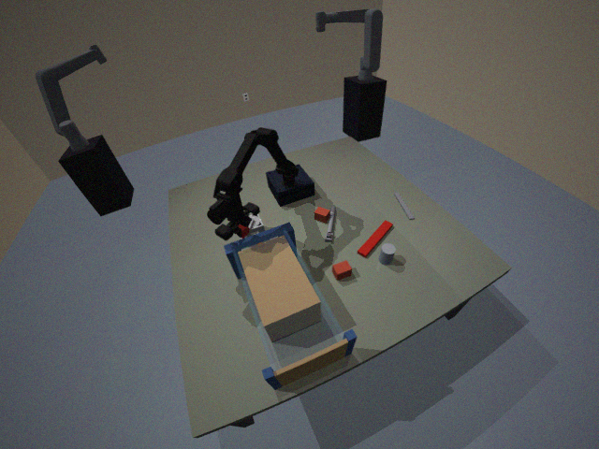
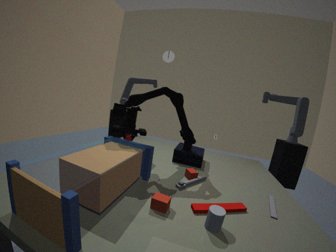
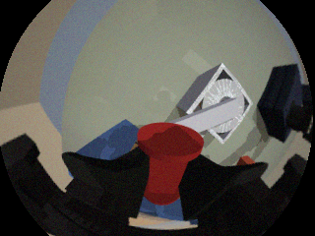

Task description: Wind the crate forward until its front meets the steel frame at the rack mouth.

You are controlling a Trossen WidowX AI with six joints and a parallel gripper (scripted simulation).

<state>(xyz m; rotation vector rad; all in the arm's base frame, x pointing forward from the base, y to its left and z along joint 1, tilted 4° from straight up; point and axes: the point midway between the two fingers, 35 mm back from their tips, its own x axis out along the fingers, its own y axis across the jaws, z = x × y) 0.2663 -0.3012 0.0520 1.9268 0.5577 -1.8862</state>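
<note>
Now: the winch handle 3 cm behind my gripper tip, 2 cm to the left of it and 1 cm below it. Round my gripper tip: hand winch 10 cm behind, 4 cm to the left, 8 cm below; red knob 2 cm above; red bar 17 cm ahead, 53 cm to the left, 11 cm below.
</note>
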